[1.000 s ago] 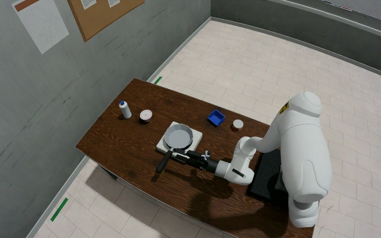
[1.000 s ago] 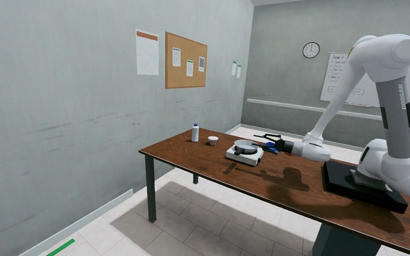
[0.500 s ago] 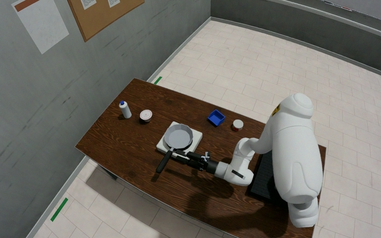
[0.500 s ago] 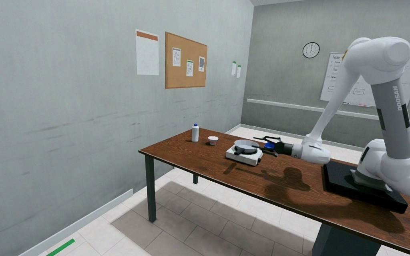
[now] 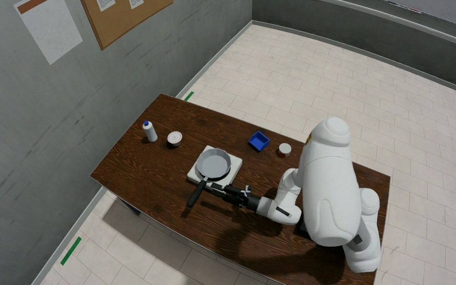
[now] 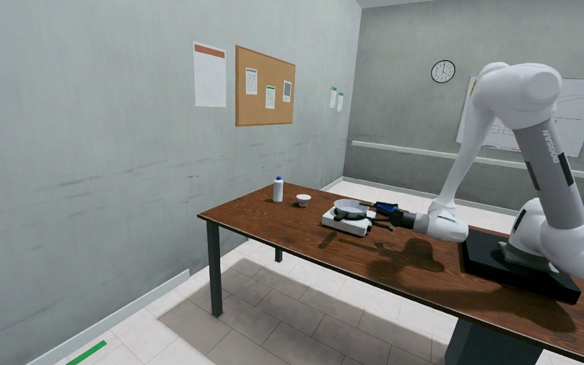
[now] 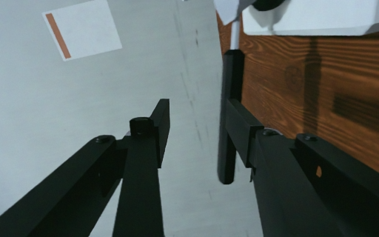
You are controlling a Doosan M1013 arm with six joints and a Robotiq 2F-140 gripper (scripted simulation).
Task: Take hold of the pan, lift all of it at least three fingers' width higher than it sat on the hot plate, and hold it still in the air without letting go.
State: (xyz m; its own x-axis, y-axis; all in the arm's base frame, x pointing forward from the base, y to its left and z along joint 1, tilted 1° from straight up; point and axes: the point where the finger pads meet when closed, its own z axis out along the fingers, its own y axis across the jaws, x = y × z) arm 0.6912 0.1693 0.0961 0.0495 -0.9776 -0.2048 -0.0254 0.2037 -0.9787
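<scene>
Right now my hand is 11 cm short of the grey pan, 10 cm to the left of it and 6 cm above it. The rest, counted from my hand: blue bin 5 cm behind, 47 cm to the right, 14 cm below; hot plate 9 cm ahead, 16 cm to the right, 13 cm below; white cup 45 cm ahead, 25 cm to the right, 13 cm below.
</scene>
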